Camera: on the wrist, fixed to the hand. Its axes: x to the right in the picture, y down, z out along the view.
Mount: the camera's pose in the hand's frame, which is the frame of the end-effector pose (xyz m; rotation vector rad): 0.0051 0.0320 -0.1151 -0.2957 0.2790 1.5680
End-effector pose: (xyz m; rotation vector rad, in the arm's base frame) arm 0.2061 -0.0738 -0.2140 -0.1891 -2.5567 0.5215
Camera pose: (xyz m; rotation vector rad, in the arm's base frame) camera 0.2623 -0.0057 -0.1334 -2.2035 -1.7066 0.5202
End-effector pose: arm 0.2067 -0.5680 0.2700 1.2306 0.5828 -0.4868
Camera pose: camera 0.2137 -0.4488 0.2642 1.1162 -0.1947 1.0579
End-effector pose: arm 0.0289 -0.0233 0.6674 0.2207 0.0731 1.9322
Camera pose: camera -0.0240 -0.0240 0.5602 0.2555 0.2336 -2.7605
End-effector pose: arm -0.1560 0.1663 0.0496 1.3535 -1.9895 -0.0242
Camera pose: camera -0.1177 0.2183 0.1503 -0.5647 -2.1403 0.5237
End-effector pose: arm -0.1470 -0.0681 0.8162 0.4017 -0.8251 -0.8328
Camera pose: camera -0.0399 -0.0516 0.7656 -0.4132 -0.5065 0.5654
